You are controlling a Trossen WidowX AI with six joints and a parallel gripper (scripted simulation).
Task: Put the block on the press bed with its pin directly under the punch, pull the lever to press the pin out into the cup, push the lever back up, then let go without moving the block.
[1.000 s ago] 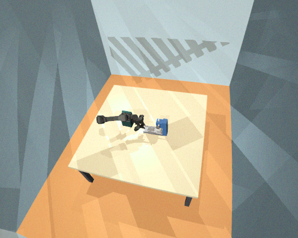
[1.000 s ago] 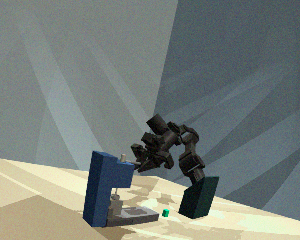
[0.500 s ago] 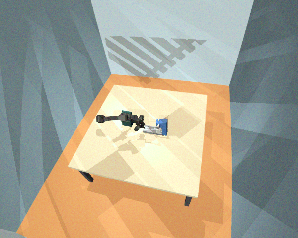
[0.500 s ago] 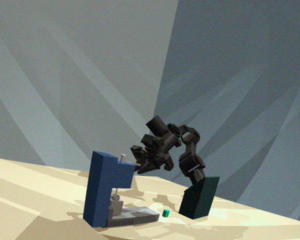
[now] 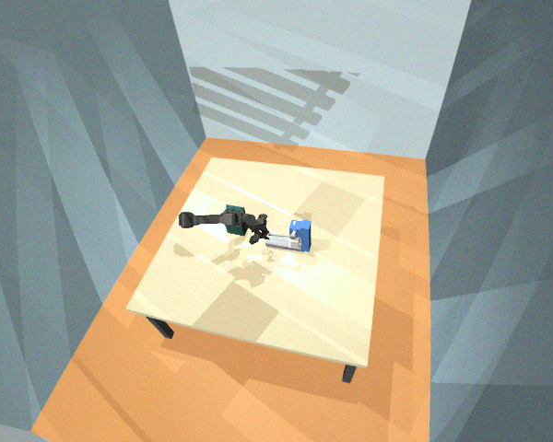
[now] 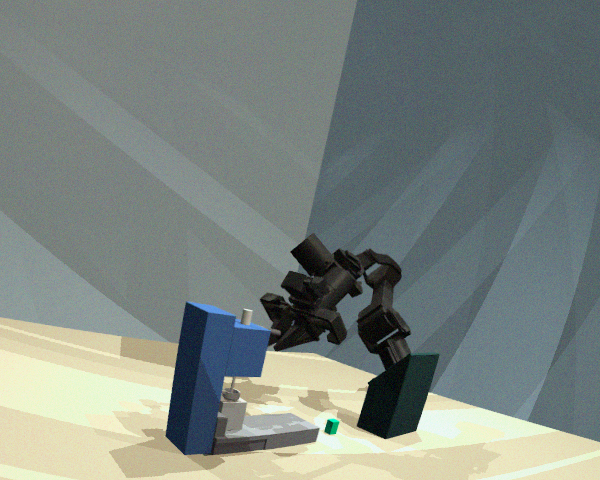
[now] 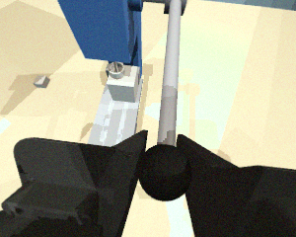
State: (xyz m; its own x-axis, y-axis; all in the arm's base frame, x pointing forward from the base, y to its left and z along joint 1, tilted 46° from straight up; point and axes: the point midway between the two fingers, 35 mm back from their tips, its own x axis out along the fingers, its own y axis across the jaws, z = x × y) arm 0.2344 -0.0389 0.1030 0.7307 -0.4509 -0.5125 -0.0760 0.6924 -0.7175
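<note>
Right now my gripper tip is 50 mm short of the grey lever, 20 mm to the right of it and 30 mm below it. The rest, counted from my gripper tip: thin punch rod: 120 mm ahead, 80 mm to the left, 10 mm below; then small grey piece: 120 mm ahead, 280 mm to the left, 140 mm below; then small green cube: 120 mm behind, 80 mm to the left, 130 mm below.
</note>
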